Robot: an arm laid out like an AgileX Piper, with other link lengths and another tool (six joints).
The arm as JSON. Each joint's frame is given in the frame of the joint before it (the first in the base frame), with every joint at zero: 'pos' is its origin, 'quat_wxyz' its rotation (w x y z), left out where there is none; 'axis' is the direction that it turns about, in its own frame. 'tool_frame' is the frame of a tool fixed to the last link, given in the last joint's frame.
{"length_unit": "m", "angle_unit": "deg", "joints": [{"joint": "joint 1", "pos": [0.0, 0.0, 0.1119], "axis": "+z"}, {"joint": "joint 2", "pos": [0.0, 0.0, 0.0], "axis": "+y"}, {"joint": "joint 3", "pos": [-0.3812, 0.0, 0.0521], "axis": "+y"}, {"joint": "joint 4", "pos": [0.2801, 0.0, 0.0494], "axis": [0.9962, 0.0, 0.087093]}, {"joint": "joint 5", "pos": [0.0, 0.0, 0.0], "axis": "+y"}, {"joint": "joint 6", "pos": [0.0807, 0.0, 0.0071], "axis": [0.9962, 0.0, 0.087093]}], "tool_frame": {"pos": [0.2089, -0.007, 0.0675], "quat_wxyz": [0.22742, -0.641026, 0.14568, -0.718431]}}
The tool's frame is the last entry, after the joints.
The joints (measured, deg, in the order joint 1, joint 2, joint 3, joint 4, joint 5, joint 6), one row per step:
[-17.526, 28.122, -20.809, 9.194, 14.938, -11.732]
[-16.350, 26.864, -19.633, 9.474, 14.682, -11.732]
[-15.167, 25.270, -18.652, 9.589, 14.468, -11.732]
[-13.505, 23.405, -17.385, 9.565, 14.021, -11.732]
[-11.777, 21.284, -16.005, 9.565, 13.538, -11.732]
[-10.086, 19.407, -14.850, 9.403, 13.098, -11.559]
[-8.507, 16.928, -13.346, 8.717, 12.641, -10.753]
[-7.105, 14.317, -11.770, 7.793, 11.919, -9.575]
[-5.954, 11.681, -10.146, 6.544, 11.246, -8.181]
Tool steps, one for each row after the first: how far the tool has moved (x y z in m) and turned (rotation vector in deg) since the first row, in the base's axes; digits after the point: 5 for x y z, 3 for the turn. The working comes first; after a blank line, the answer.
Tool pose at each row, in the base's axes (x y z in m, rotation vector in deg; the steps are taken from these numbers as rounded here):
[0.25871, -0.07374, 0.31150, -125.141, 45.808, -101.883]
[0.25567, -0.06718, 0.30678, -124.626, 44.461, -101.604]
[0.25155, -0.06055, 0.30521, -123.837, 42.797, -101.923]
[0.24700, -0.05215, 0.30296, -122.953, 40.442, -102.296]
[0.24162, -0.04368, 0.30064, -121.842, 37.997, -102.775]
[0.23692, -0.03607, 0.29908, -120.736, 35.704, -103.164]
[0.23025, -0.02968, 0.29623, -119.297, 33.713, -103.844]
[0.22330, -0.02488, 0.29420, -117.437, 32.058, -104.867]
[0.21649, -0.02151, 0.29122, -115.706, 30.679, -105.964]

[-0.00304, 0.00656, -0.00472, 0.169, -0.401, 1.123]
[-0.00716, 0.01319, -0.00629, 0.051, -1.223, 2.269]
[-0.01171, 0.02159, -0.00854, -0.234, -2.216, 3.860]
[-0.01709, 0.03006, -0.01086, -0.510, -3.398, 5.511]
[-0.02179, 0.03767, -0.01242, -0.729, -4.525, 7.091]
[-0.02846, 0.04406, -0.01527, -0.886, -5.921, 8.419]
[-0.03541, 0.04886, -0.01730, -0.955, -7.658, 9.464]
[-0.04222, 0.05223, -0.02028, -1.091, -9.308, 10.251]

